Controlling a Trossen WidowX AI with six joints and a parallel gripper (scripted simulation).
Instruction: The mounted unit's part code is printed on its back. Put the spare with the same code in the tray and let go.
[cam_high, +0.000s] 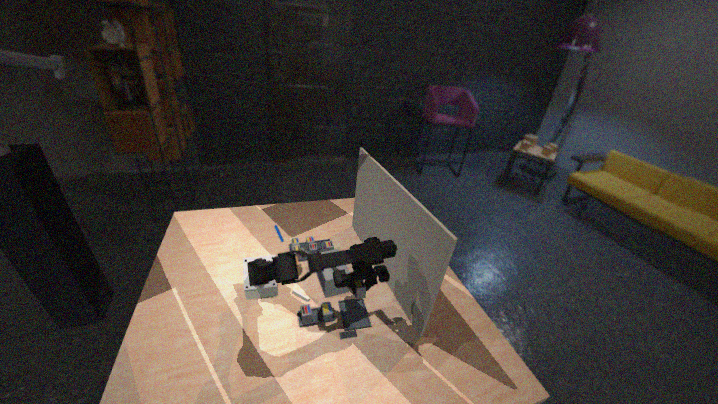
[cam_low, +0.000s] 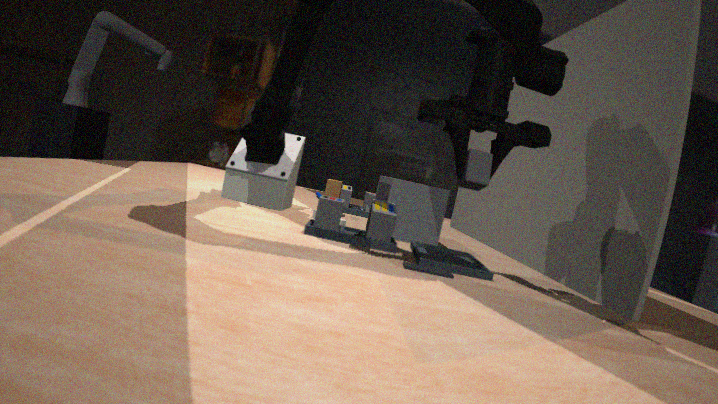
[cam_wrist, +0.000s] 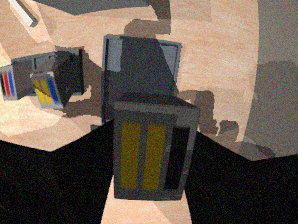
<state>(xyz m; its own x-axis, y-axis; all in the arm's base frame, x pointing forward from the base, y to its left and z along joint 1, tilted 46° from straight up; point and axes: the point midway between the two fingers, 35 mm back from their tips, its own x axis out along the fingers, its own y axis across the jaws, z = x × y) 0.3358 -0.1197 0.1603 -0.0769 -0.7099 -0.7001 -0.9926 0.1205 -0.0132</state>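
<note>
The flat dark tray lies 11 cm below my gripper tip and 1 cm behind it. Also, from my gripper tip: grey spare 3 cm above; then rack 15 cm behind, 11 cm below, 2 cm to the left; then dark slab 12 cm below, 8 cm to the right, 6 cm behind.
</note>
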